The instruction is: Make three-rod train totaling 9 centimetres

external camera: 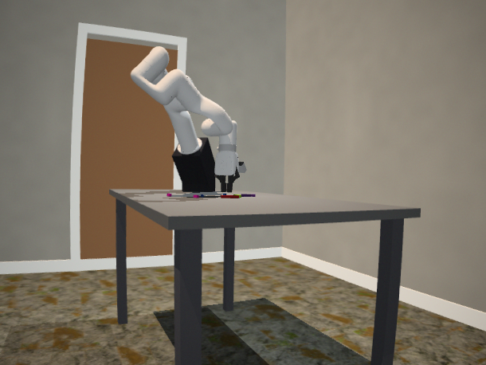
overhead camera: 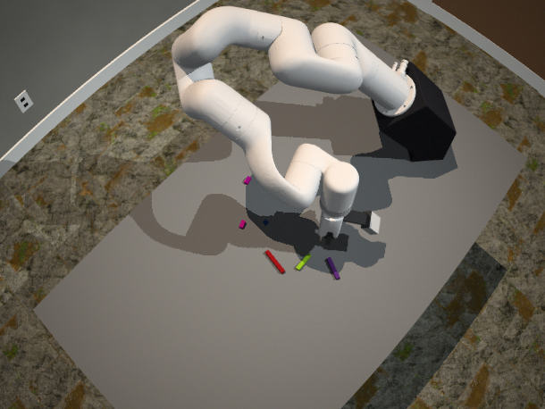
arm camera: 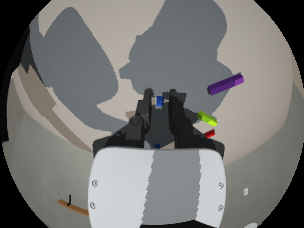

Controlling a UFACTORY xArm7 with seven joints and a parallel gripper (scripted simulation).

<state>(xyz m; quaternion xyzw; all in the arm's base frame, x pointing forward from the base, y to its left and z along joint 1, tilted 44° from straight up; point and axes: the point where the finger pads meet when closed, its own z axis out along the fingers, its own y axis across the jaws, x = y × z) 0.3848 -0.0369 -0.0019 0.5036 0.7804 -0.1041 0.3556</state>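
The blue rod is 16 cm to the right of my hand, 4 cm ahead of it and 3 cm below it. From my hand the other things lie so: lime rod (10 cm ahead, 3 cm below, 2 cm to the right); purple rod (8 cm ahead, 5 cm to the left, 3 cm below); red rod (13 cm ahead, 9 cm to the right, 3 cm below).
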